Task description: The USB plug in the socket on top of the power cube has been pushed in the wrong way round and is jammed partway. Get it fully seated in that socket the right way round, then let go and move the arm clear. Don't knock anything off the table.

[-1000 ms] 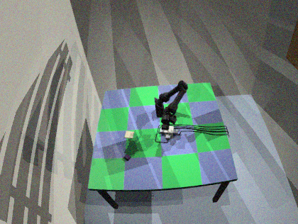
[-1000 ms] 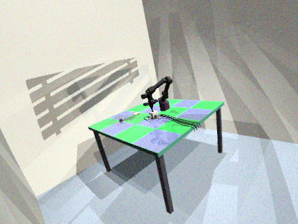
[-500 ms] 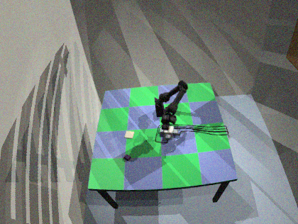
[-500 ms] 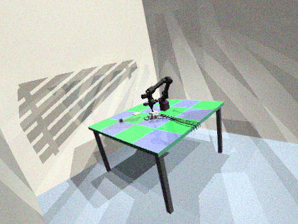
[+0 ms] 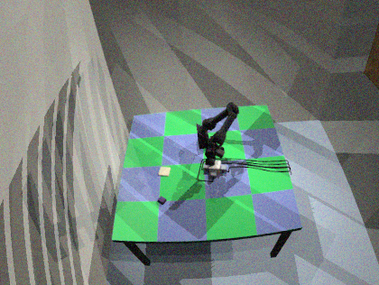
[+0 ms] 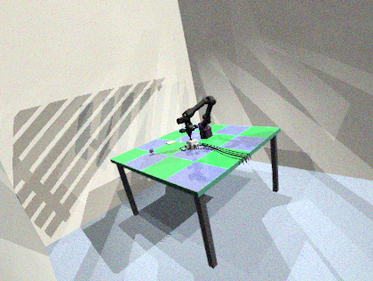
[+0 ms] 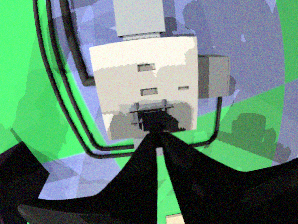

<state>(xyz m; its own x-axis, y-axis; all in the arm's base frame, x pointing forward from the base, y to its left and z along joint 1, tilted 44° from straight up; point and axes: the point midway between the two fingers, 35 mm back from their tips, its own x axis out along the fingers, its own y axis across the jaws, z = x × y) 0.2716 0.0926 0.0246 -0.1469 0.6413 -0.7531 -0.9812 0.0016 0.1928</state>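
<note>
The dark USB plug is 20 mm below my gripper tip. From my gripper tip the other things lie so: tan flat block (10 mm ahead, 360 mm to the right, 100 mm below); then small purple block (270 mm ahead, 340 mm to the right, 90 mm below).
</note>
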